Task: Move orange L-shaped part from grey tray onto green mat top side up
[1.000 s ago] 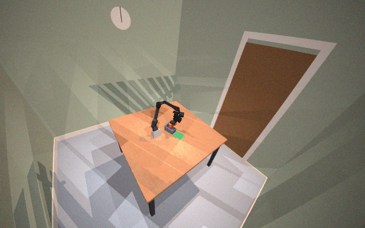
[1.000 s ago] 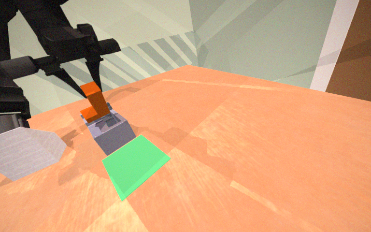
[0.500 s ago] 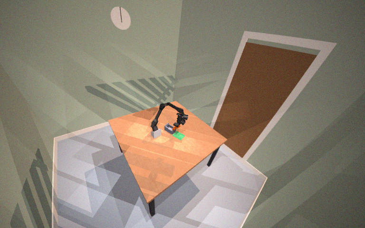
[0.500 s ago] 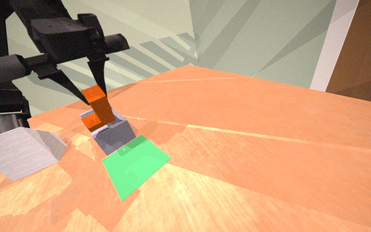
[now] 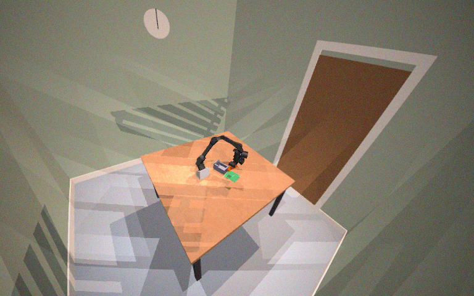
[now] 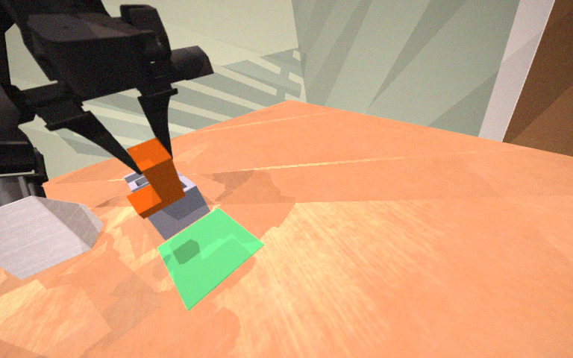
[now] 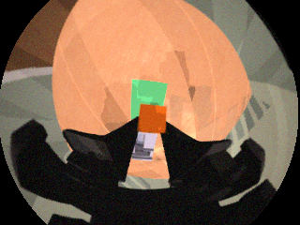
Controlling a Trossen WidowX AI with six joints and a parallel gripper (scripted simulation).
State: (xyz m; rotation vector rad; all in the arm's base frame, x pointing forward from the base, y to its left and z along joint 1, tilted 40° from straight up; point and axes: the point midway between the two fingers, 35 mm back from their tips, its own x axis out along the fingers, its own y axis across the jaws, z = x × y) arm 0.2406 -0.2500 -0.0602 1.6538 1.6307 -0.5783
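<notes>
The green mat is 2 cm to the left of my gripper tip and 17 cm below it. From my gripper tip the other things lie so: orange L-shaped part 2 cm behind, 3 cm to the left, 3 cm below.
</notes>
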